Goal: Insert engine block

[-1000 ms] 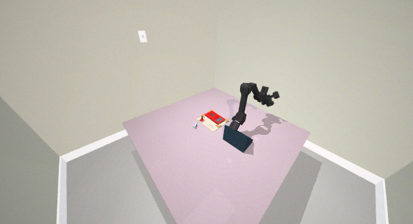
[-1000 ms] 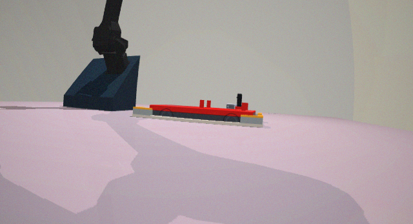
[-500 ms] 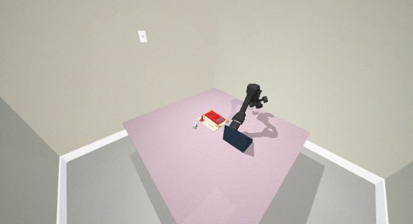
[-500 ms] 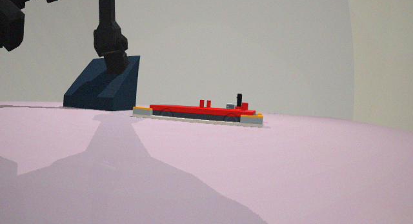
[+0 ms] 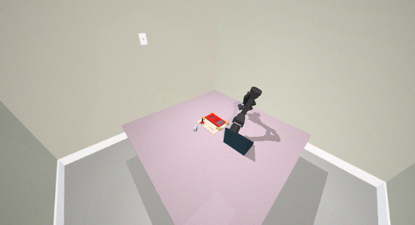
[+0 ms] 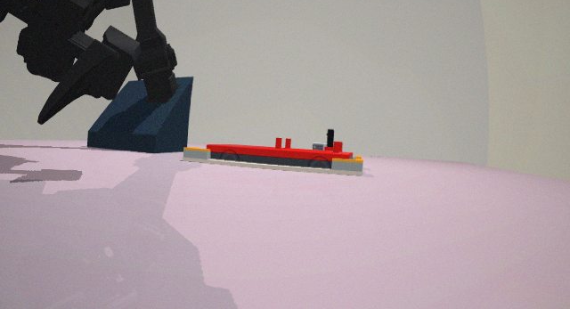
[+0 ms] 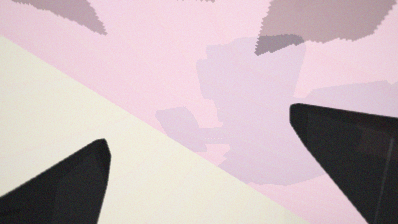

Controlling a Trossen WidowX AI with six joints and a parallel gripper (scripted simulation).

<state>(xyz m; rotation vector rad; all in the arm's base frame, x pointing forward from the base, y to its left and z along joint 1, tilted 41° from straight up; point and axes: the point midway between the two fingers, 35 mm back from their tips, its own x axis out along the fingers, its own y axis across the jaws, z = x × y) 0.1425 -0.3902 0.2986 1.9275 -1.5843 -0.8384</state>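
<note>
The engine block lies 630 mm to the left of my gripper tip, 200 mm ahead of it and 40 mm below it. The rest, counted from my gripper tip: beige plate 420 mm to the left, 150 mm ahead, 50 mm below; black peg 520 mm to the left, 210 mm ahead, 30 mm below.
</note>
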